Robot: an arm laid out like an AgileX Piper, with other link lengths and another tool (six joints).
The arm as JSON. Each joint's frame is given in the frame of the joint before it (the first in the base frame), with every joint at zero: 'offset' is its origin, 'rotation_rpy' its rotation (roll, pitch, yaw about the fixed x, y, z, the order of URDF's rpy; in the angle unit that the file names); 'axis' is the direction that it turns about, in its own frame. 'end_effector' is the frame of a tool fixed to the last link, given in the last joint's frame.
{
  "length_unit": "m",
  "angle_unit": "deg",
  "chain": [
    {
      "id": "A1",
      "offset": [
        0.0,
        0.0,
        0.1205
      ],
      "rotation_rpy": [
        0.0,
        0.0,
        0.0
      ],
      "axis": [
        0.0,
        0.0,
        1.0
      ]
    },
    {
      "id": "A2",
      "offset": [
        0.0,
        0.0,
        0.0
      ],
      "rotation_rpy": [
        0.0,
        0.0,
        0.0
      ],
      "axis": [
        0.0,
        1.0,
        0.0
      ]
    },
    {
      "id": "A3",
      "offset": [
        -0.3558,
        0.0,
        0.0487
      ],
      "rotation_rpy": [
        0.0,
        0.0,
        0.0
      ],
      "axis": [
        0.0,
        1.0,
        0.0
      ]
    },
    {
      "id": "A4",
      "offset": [
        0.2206,
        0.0,
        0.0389
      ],
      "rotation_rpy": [
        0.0,
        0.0,
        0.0
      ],
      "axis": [
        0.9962,
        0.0,
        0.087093
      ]
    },
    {
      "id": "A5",
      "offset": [
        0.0,
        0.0,
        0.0
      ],
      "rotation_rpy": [
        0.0,
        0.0,
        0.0
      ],
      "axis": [
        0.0,
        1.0,
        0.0
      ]
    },
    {
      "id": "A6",
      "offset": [
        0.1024,
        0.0,
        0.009
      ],
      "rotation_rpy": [
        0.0,
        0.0,
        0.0
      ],
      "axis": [
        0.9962,
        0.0,
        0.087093
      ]
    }
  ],
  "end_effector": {
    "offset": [
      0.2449,
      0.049,
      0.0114
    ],
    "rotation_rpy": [
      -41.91,
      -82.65,
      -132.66
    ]
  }
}
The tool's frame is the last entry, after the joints.
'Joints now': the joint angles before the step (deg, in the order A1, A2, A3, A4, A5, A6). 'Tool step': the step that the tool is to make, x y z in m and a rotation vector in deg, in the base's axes. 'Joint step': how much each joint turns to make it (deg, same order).
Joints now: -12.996, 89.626, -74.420, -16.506, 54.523, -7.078
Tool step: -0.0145, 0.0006, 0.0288, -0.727, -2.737, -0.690
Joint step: -0.109, -4.884, -0.007, 0.004, 2.142, -0.026
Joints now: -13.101, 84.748, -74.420, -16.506, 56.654, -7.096
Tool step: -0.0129, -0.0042, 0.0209, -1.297, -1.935, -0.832
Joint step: -0.071, -3.591, -0.017, -1.002, 1.604, 0.423
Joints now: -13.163, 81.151, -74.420, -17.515, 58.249, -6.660
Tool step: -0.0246, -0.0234, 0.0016, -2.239, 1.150, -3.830
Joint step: -1.318, -1.809, 1.505, -3.660, 1.690, 2.494
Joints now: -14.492, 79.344, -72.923, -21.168, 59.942, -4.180
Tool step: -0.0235, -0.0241, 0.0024, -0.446, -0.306, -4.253
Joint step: -4.737, -2.035, 1.595, -0.086, -0.155, -0.522
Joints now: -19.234, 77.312, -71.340, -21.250, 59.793, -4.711
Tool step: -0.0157, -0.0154, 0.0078, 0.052, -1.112, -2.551
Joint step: -4.699, -1.766, 0.085, 1.764, -0.123, -2.601
